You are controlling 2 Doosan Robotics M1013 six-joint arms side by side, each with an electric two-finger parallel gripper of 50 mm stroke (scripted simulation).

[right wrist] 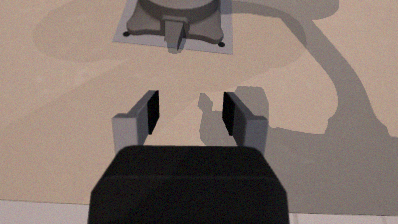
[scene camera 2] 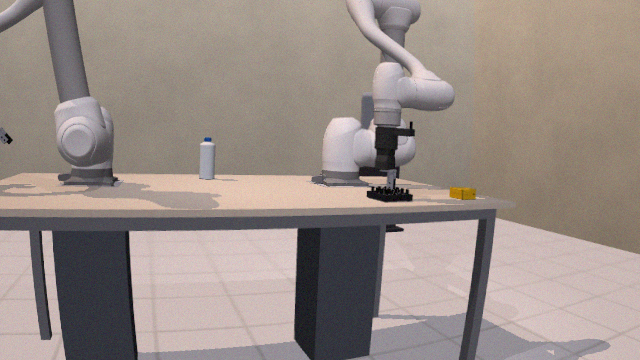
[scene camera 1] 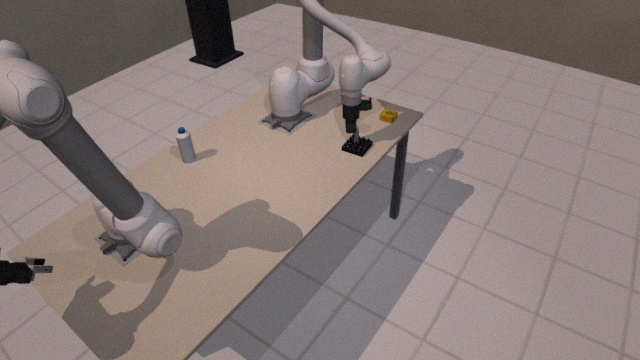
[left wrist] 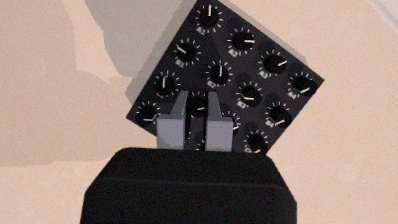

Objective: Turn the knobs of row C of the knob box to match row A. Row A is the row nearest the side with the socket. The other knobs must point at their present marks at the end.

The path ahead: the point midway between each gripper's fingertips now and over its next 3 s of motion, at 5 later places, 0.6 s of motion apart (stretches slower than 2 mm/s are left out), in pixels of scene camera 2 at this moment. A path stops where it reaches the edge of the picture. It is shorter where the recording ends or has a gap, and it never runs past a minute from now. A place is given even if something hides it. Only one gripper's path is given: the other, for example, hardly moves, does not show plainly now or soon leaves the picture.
The left gripper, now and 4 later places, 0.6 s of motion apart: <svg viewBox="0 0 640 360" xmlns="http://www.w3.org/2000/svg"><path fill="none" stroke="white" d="M390 189L391 177L397 160L403 143L387 143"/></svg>
